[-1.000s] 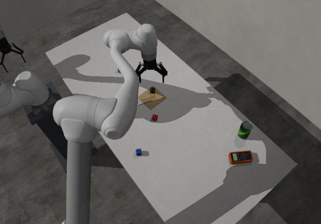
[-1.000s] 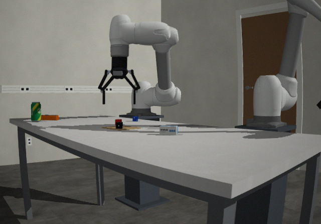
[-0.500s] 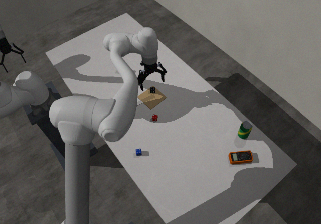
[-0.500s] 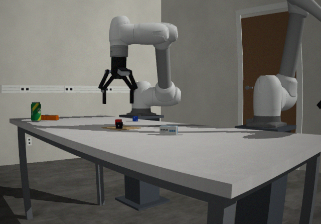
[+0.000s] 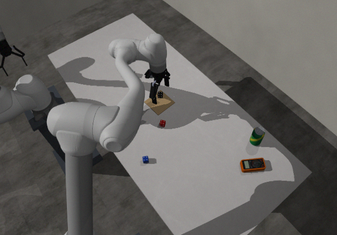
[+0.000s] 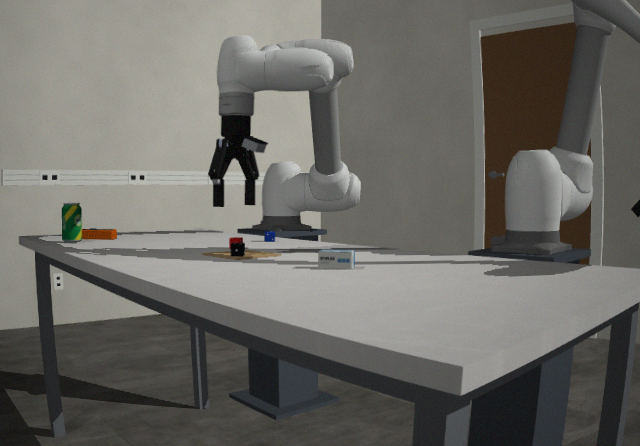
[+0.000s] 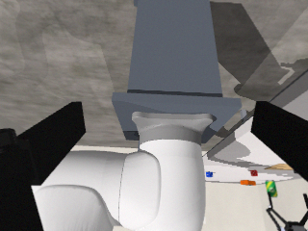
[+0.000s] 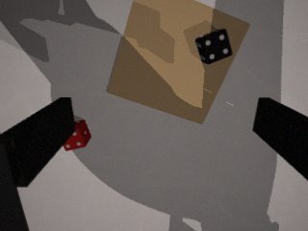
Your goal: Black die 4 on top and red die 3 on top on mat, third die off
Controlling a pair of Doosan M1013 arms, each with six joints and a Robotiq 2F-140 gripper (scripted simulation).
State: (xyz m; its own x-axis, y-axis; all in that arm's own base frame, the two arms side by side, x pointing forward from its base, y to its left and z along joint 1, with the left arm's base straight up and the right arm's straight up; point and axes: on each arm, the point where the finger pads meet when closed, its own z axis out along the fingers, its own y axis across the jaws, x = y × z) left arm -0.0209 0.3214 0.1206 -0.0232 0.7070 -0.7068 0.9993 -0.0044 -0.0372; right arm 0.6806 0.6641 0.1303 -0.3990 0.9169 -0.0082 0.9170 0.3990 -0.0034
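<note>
Now: right hand 12 cm to the left of the red die, 12 cm above it and 7 cm past it. Also, from my right hand: black die: 11 cm below, 7 cm to the left, 3 cm ahead; then blue die: 28 cm behind, 26 cm to the right, 12 cm below; then tan mat: 13 cm below, 3 cm to the left.
</note>
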